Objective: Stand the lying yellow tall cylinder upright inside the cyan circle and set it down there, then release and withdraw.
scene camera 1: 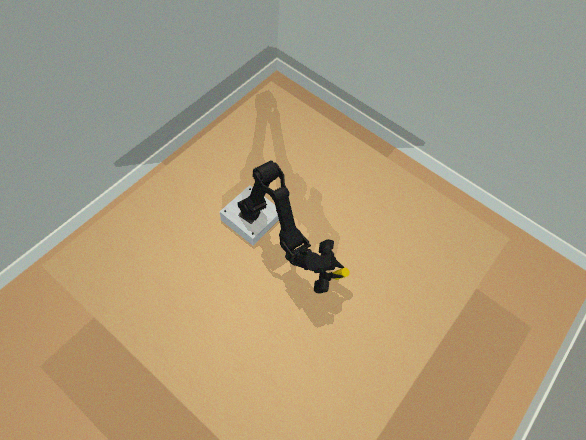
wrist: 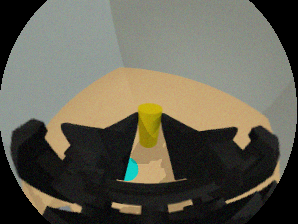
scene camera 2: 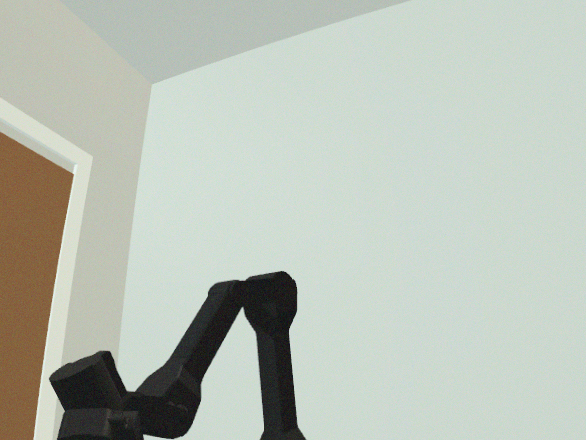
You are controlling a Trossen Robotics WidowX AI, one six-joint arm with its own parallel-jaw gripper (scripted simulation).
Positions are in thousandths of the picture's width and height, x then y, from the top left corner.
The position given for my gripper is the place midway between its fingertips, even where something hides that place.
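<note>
You'd see my gripper (scene camera 1: 586,619) carrying a yellow tall cylinder (wrist: 502,516), and the wrist view shows my gripper (wrist: 502,516) too. In scene camera 2, the yellow tall cylinder is out of frame.
</note>
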